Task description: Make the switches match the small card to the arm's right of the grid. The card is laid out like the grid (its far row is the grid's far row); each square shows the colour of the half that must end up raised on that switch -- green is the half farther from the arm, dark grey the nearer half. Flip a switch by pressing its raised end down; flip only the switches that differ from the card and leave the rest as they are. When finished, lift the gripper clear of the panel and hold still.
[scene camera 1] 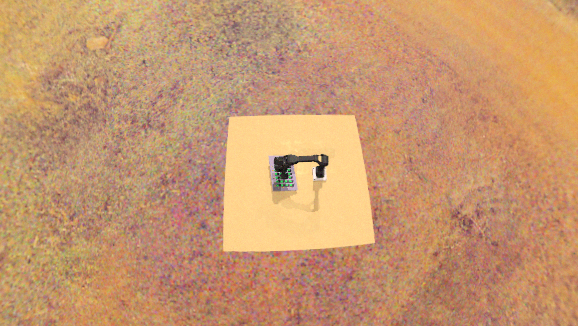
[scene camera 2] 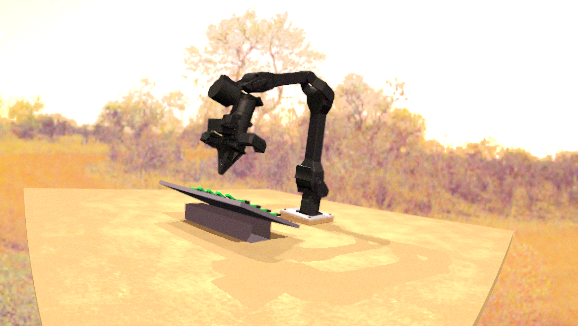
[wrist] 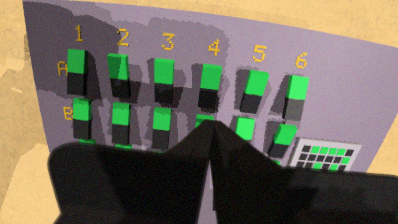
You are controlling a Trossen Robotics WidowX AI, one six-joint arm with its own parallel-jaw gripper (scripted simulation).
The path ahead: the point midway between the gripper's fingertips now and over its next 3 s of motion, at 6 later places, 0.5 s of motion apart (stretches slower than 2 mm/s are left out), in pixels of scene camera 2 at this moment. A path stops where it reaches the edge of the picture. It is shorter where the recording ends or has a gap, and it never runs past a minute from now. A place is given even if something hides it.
My gripper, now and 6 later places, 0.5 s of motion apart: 220, 174; 225, 175; 223, 187; 221, 193; 221, 194; 221, 195; 221, 196
